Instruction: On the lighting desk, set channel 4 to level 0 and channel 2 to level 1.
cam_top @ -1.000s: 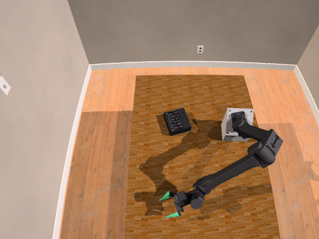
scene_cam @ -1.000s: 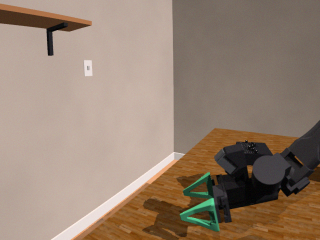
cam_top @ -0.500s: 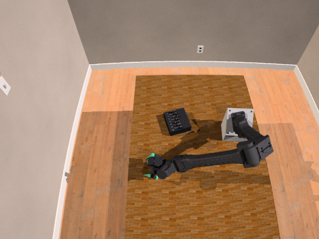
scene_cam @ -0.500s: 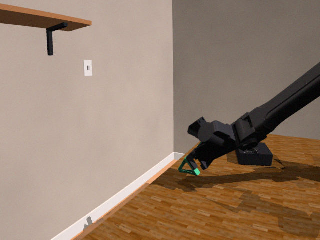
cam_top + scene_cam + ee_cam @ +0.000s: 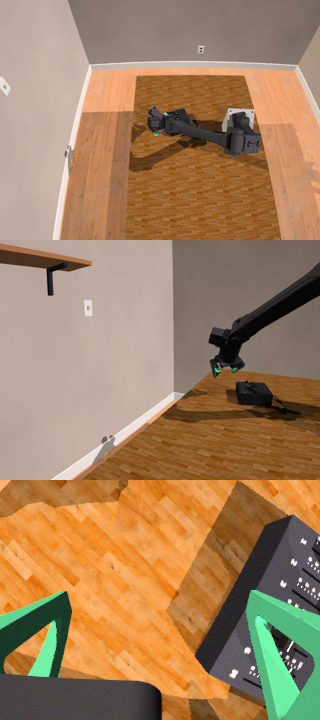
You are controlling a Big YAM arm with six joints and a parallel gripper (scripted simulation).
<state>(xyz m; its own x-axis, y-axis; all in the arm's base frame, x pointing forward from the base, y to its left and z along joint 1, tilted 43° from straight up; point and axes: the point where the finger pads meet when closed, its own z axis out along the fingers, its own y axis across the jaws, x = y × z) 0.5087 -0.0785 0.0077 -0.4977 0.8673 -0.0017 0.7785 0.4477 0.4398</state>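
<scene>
Right now my hand is 130 mm past the channel 2 fader cap, 110 mm to the left of it and 70 mm above it. Round my hand: channel 5 fader cap (120 mm behind, 70 mm below, 40 mm to the right); then master fader cap (150 mm behind, 70 mm below); then channel 6 fader cap (140 mm behind, 70 mm below, 20 mm to the right).
</scene>
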